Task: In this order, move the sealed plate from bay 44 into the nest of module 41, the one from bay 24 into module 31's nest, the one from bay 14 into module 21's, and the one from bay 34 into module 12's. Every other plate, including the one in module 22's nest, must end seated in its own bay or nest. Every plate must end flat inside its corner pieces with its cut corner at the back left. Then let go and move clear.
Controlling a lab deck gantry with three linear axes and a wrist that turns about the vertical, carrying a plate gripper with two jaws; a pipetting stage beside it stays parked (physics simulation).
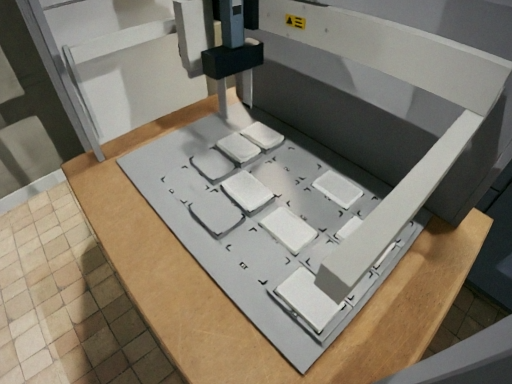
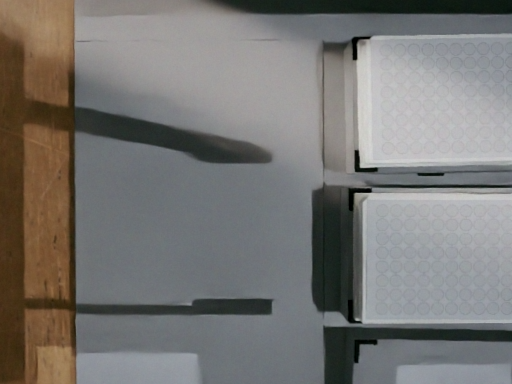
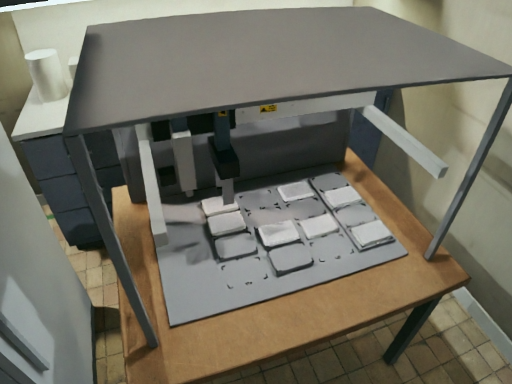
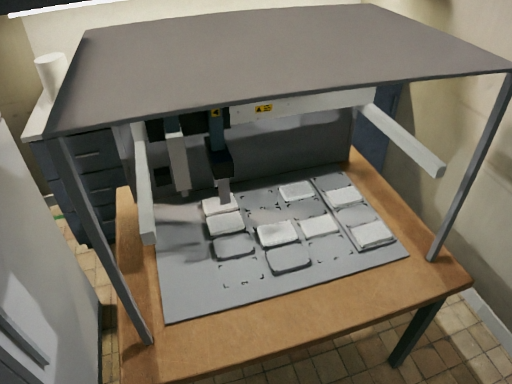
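Where they show: gripper, between the fingertips: (image 1: 236,111) (image 3: 224,195) (image 4: 222,195); robot's base, origin of its link: (image 1: 162,179) (image 3: 229,287) (image 4: 225,287).
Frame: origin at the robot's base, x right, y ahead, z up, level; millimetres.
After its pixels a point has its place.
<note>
The gripper (image 1: 235,111) {x -257, y 64, z 160 mm} (image 3: 223,196) {x -257, y 64, z 160 mm} (image 4: 224,197) {x -257, y 64, z 160 mm} is open and empty, above the plate in module 31's nest. That white plate (image 1: 239,147) {x -253, y 76, z 33 mm} (image 2: 440,255) {x -260, y 52, z 33 mm} (image 3: 226,224) {x -243, y 60, z 33 mm} (image 4: 225,223) {x -247, y 63, z 33 mm} lies flat inside the corner pieces that show; its back left corner looks cut. Behind it, another plate (image 1: 262,135) {x -353, y 78, z 33 mm} (image 2: 440,100) {x -360, y 52, z 33 mm} (image 3: 212,206) {x -353, y 35, z 33 mm} (image 4: 212,205) {x -358, y 37, z 33 mm} sits in module 41's nest. Module 21's nest (image 1: 212,165) {x -144, y 74, z 19 mm} (image 3: 236,246) {x -143, y 68, z 19 mm} (image 4: 233,246) {x -143, y 65, z 19 mm} and module 12's nest (image 1: 215,217) {x -28, y 245, z 19 mm} (image 3: 291,258) {x -33, y 228, z 19 mm} (image 4: 287,257) {x -40, y 227, z 19 mm} are empty. Plates lie in bay 34 (image 3: 342,196) {x -250, y 550, z 29 mm} (image 4: 343,196) {x -252, y 549, z 29 mm} and bay 14 (image 1: 305,297) {x -34, y 551, z 29 mm} (image 3: 372,233) {x -33, y 553, z 29 mm} (image 4: 372,233) {x -37, y 554, z 29 mm}. Bays 24 and 44 are empty.
Module 22's plate (image 1: 247,191) {x -143, y 241, z 33 mm} (image 3: 278,233) {x -142, y 224, z 34 mm} (image 4: 277,233) {x -142, y 227, z 34 mm} is seated. Two more plates lie in bays, one farther back (image 1: 337,189) {x -353, y 398, z 14 mm} (image 3: 295,191) {x -355, y 387, z 14 mm} and one nearer (image 1: 289,230) {x -144, y 401, z 14 mm} (image 3: 319,226) {x -141, y 390, z 15 mm}. The parked pipetting stage (image 1: 193,37) (image 3: 184,160) (image 4: 178,160) hangs left of the gripper.
</note>
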